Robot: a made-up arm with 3 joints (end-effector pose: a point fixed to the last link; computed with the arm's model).
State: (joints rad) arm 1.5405 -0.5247 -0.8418
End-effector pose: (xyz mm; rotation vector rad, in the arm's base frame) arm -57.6 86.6 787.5 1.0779 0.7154 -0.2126
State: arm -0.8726 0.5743 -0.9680
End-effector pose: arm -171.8 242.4 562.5 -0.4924 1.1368 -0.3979
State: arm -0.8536 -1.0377 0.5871
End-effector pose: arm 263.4 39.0 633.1 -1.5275 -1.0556 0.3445
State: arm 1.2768 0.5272 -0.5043
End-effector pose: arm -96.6 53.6 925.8 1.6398 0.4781 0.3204
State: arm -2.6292 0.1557 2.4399
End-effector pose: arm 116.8 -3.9 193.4 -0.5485 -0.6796 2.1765
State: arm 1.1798 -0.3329 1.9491
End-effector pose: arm 208.9 -188.7 999.9 0.7363 -2.0372 -1.1556
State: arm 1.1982 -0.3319 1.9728
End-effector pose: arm 204.0 -198.3 999.7 0.7389 -2.0551 -1.1817
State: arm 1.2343 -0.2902 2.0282
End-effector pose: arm 192.2 -221.9 997.8 0.7787 -2.0801 -1.2639
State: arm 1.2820 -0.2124 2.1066
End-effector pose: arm 175.1 -256.6 990.3 0.8458 -2.1015 -1.3972
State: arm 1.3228 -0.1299 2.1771
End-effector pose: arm 159.7 -288.3 978.0 0.9104 -2.1065 -1.5320
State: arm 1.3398 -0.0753 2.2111
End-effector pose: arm 152.6 -304.0 969.5 0.9521 -2.0973 -1.6080
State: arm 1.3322 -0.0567 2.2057
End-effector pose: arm 154.3 -302.8 969.5 0.9701 -2.0838 -1.6108
